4 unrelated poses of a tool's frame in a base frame.
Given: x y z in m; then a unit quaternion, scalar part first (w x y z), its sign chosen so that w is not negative.
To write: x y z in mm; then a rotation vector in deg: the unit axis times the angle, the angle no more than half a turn. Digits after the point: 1 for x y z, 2 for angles.
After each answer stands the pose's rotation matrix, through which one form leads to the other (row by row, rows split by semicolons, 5 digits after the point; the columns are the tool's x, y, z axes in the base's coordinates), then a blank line. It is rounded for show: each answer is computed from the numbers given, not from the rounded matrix.
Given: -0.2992 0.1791 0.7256 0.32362 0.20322 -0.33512 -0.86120
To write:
-299.2 179.1 725.6 30.55 -50.38 -129.46
-0.70794 0.42120 -0.56693; -0.69361 -0.56593 0.44568; -0.13312 0.70874 0.69279

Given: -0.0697 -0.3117 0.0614 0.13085 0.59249 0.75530 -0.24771
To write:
-69.7 -311.7 61.4 98.59 125.68 -41.22
-0.26367 0.95984 -0.09587; 0.83019 0.17519 -0.52924; -0.49119 -0.21914 -0.84304

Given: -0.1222 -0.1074 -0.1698 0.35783 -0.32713 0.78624 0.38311
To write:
-122.2 -107.4 -169.8 -48.37 116.25 56.65
-0.52989 -0.78858 0.31203; -0.24023 0.49243 0.83654; -0.81333 0.36832 -0.45037

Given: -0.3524 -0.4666 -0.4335 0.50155 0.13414 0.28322 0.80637
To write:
-352.4 -466.6 -433.5 18.57 39.22 111.66
-0.46090 -0.73289 0.50043; 0.88486 -0.33646 0.32221; -0.06777 0.59132 0.80358

